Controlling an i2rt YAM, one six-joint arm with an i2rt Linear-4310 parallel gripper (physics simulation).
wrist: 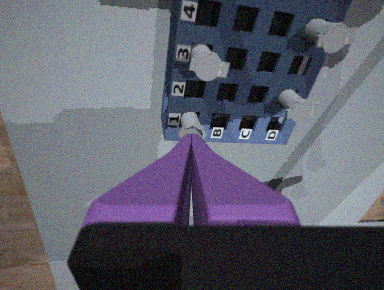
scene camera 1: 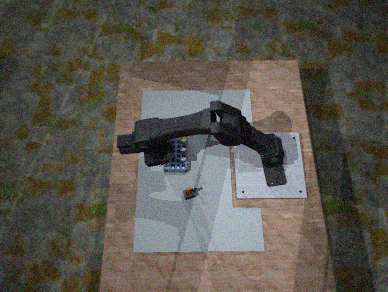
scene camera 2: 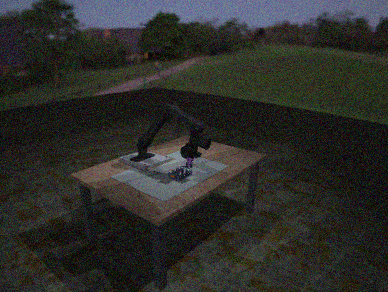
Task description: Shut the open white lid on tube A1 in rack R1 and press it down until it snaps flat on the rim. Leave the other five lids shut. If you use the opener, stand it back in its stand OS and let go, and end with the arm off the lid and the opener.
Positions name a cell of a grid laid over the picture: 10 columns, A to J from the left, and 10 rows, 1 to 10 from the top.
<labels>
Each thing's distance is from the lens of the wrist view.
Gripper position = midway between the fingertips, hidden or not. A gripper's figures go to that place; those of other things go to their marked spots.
my gripper (wrist: E5): 13 cm
grey mat (wrist: C4): 18 cm
</labels>
